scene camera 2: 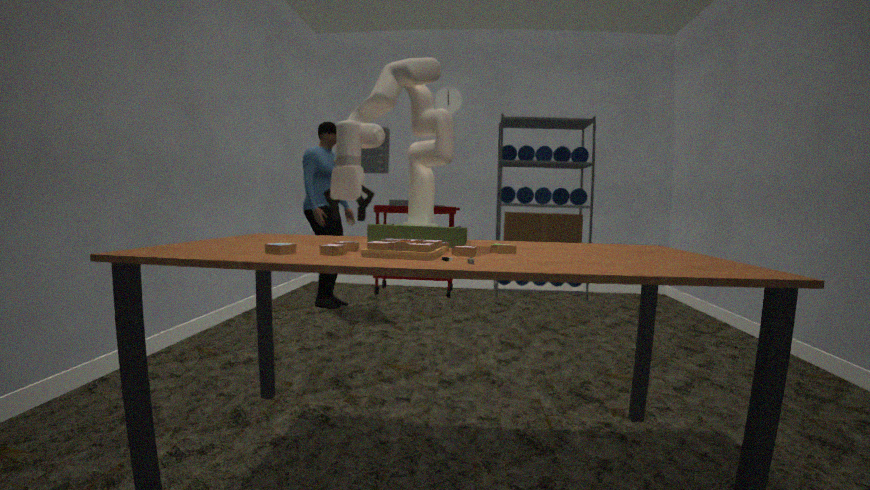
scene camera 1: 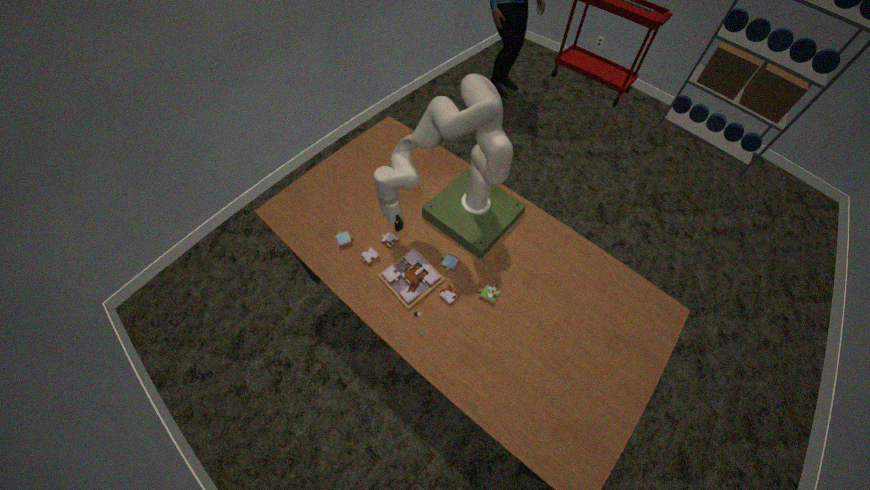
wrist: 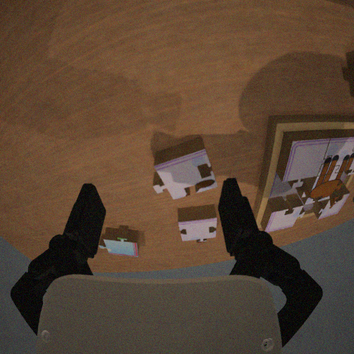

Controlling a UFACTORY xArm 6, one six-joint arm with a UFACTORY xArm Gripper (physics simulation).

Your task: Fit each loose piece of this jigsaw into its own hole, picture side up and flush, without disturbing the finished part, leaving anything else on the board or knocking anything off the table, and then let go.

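My gripper (scene camera 1: pixel 398 224) (scene camera 2: pixel 348 214) (wrist: pixel 158 195) is open and empty, high above the table's left part. In the wrist view, a white piece with a brown patch (scene camera 1: pixel 389 239) (scene camera 2: pixel 348 245) (wrist: pixel 181 181) lies beyond the fingertips, and a purple-edged white piece (scene camera 1: pixel 369 255) (scene camera 2: pixel 333 248) (wrist: pixel 197 230) lies below it. A light blue piece (scene camera 1: pixel 343 238) (scene camera 2: pixel 280 248) (wrist: pixel 121 247) lies farther left. The framed board (scene camera 1: pixel 395 295) (scene camera 2: pixel 395 254) (wrist: pixel 271 160) shows a brown animal and open gaps. Beyond it lie a blue piece (scene camera 1: pixel 449 261), a white-brown piece (scene camera 1: pixel 449 295) (scene camera 2: pixel 464 250) and a green piece (scene camera 1: pixel 488 294) (scene camera 2: pixel 503 248).
Two tiny objects, a dark one (scene camera 1: pixel 417 314) (scene camera 2: pixel 445 258) and a grey one (scene camera 1: pixel 421 332) (scene camera 2: pixel 470 261), lie near the table's front edge by the board. The green base block (scene camera 1: pixel 447 213) (scene camera 2: pixel 389 233) stands behind the board. A person (scene camera 1: pixel 510 42) (scene camera 2: pixel 317 182) stands behind the table.
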